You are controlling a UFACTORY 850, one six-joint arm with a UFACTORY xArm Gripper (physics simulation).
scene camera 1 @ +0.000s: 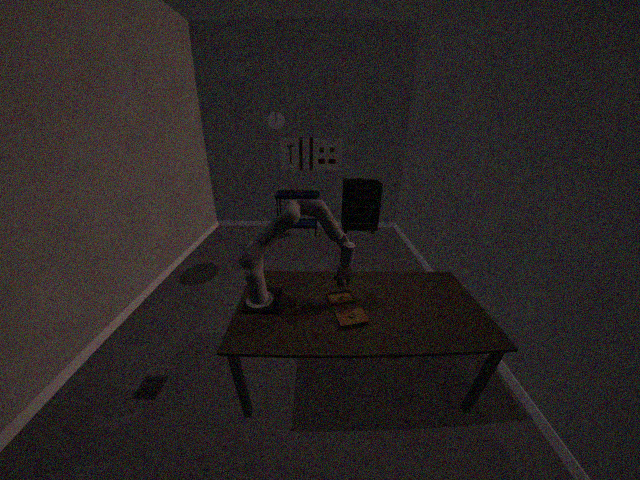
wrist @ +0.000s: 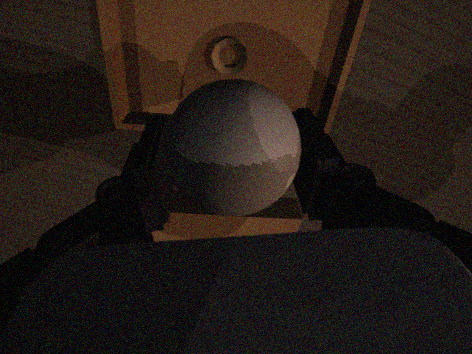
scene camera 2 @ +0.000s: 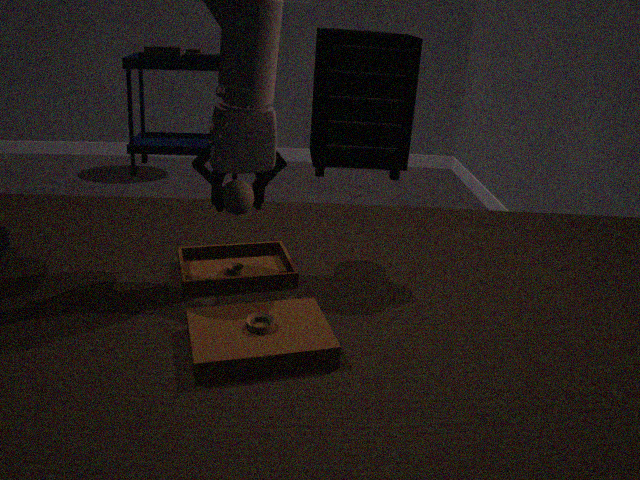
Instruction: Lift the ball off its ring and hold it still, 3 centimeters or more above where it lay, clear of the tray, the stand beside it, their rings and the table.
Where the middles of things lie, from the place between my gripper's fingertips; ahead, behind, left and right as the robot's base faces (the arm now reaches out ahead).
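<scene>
There's a shallow wooden tray [wrist: 153, 62] that's 1 cm to the left of my hand and 11 cm below it. The flat wooden stand [scene camera 2: 228, 343] is 4 cm ahead of my hand, 21 cm to the right of it and 10 cm below it. Going by their middles, that stand is the farthest from my hand of the things named here. And the pale grey ball [wrist: 232, 147] is 2 cm above my hand.
</scene>
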